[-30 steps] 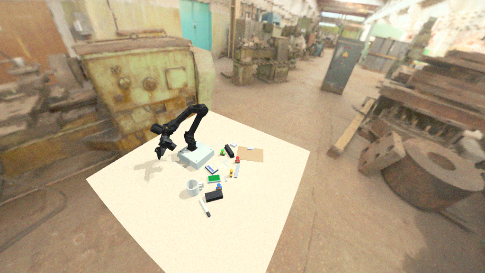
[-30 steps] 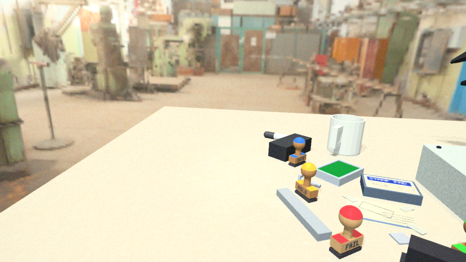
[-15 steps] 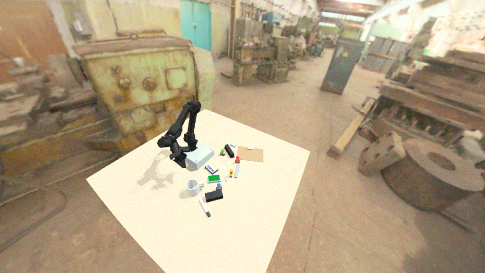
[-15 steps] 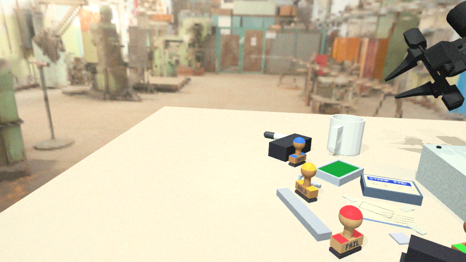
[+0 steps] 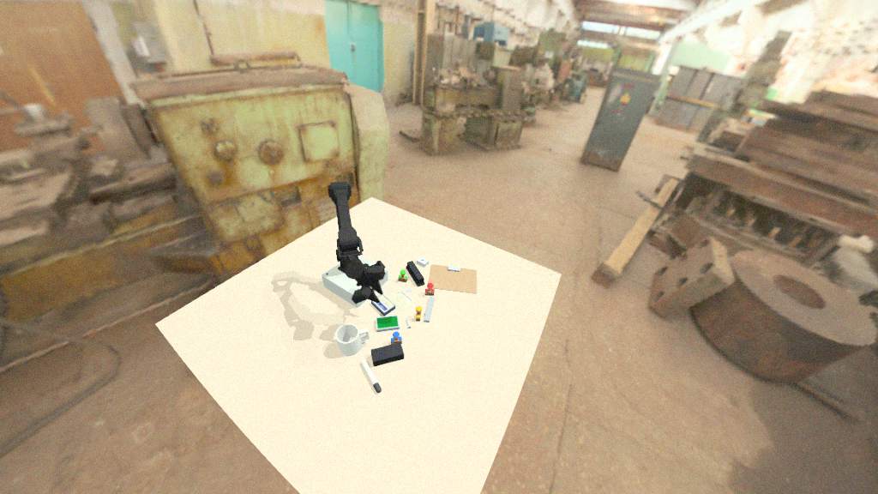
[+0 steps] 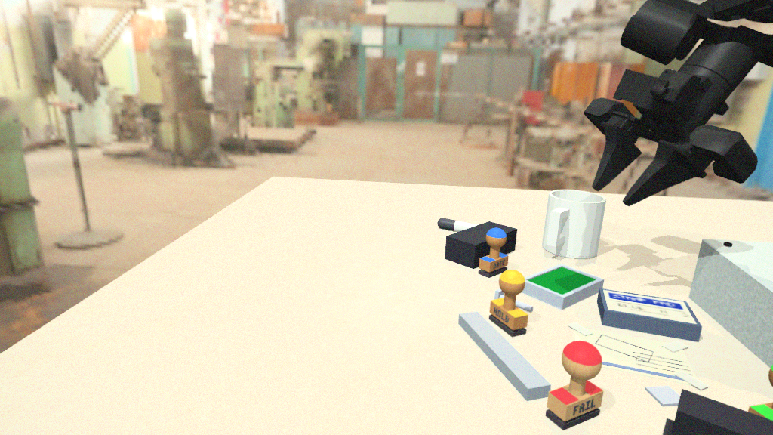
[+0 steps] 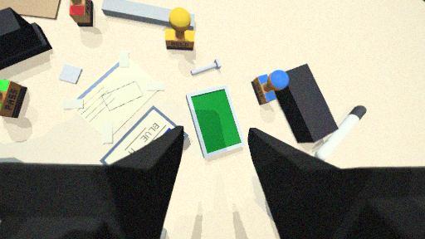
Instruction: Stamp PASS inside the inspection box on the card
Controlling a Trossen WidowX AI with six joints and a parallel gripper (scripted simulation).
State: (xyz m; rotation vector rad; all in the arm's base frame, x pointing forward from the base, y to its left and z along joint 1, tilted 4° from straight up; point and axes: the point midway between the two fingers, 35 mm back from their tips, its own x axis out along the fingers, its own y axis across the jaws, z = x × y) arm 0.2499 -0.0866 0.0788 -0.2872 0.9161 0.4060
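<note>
Right now my gripper tip is 220 mm to the right of the PASS stamp, 110 mm above it and 70 mm past it. Also, from my gripper tip: blue stamp: 110 mm below, 110 mm ahead, 50 mm to the right; blue stamp pad box: 110 mm below, 50 mm to the left, 40 mm behind; green ink pad: 120 mm below, 40 mm ahead, 10 mm to the right.
</note>
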